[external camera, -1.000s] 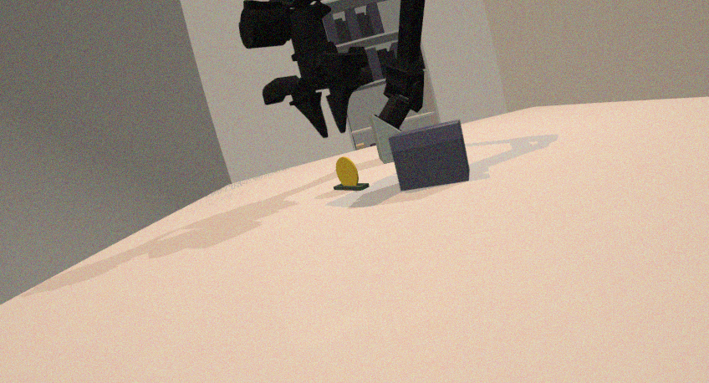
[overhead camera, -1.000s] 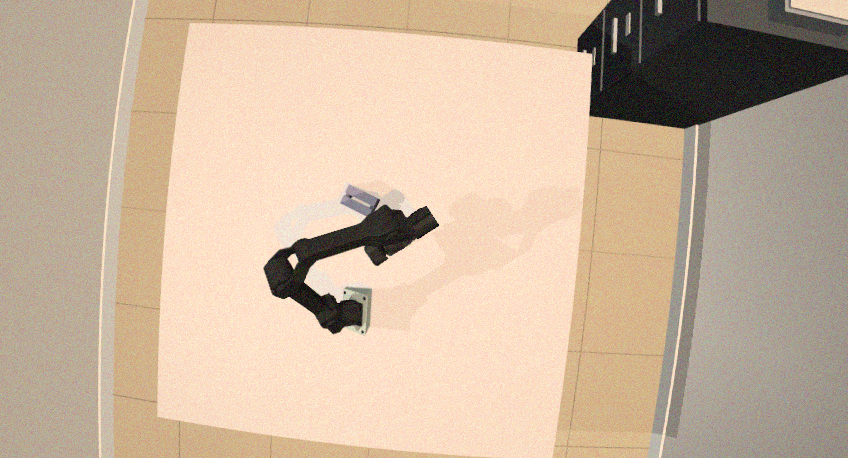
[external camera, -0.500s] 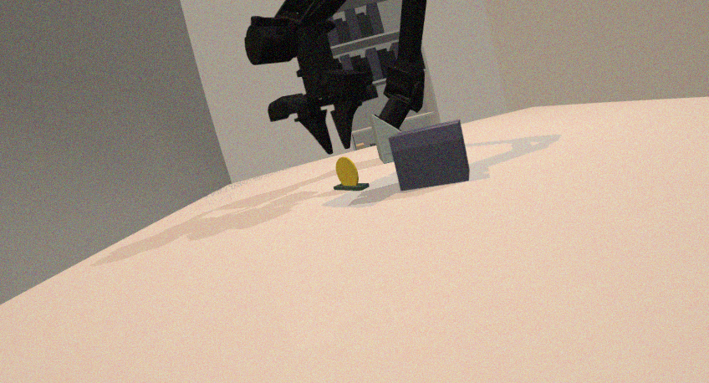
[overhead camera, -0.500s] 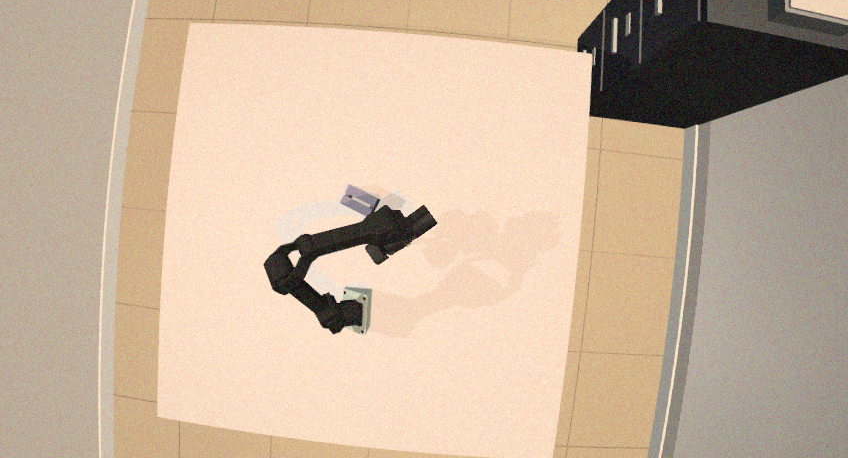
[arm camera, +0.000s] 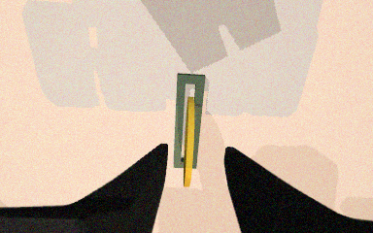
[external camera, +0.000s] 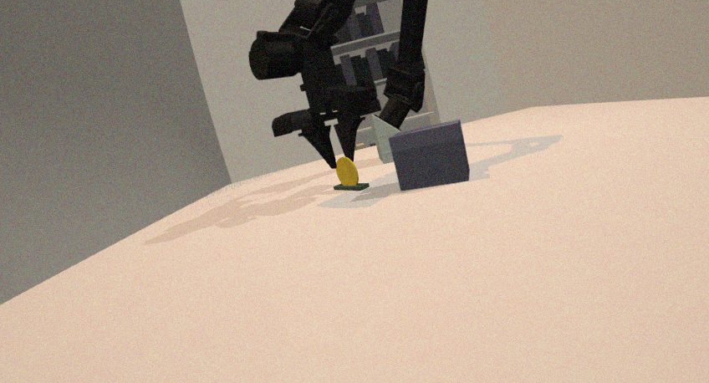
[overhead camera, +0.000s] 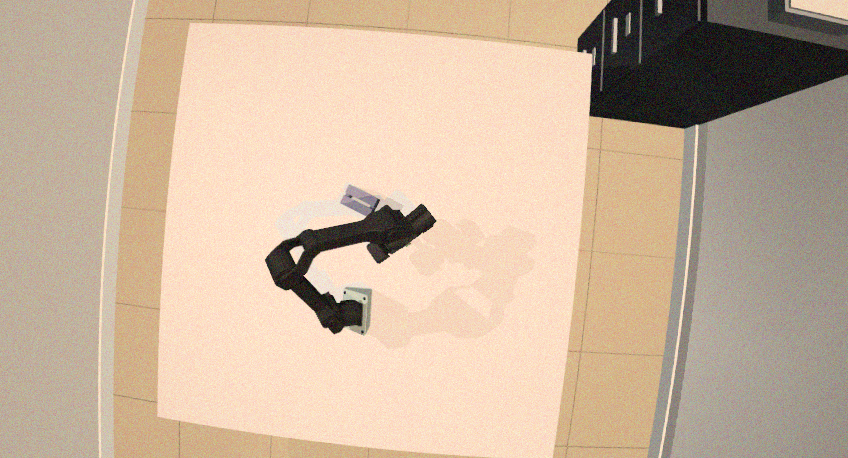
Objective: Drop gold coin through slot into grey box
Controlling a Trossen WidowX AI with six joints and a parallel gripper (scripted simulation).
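My gripper tip is 10 mm above the gold coin.
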